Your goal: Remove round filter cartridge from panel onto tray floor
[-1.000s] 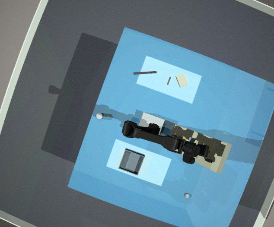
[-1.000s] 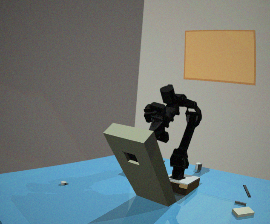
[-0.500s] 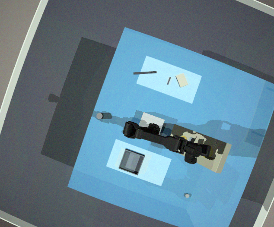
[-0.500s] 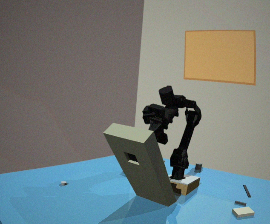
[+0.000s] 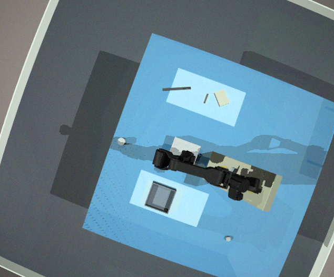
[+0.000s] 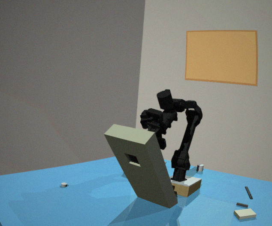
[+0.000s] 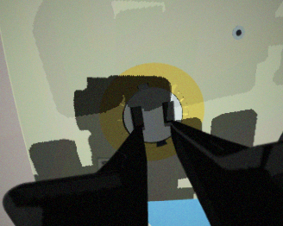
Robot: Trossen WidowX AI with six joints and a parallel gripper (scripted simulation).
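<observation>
The round grey filter cartridge is 3 cm ahead of my gripper tip, 1 cm to the left of it and 2 cm below it. From my gripper tip the other things lie so: cream block 31 cm behind, 36 cm to the left, 28 cm below; then grey square tray 31 cm behind, 35 cm to the right, 28 cm below.
</observation>
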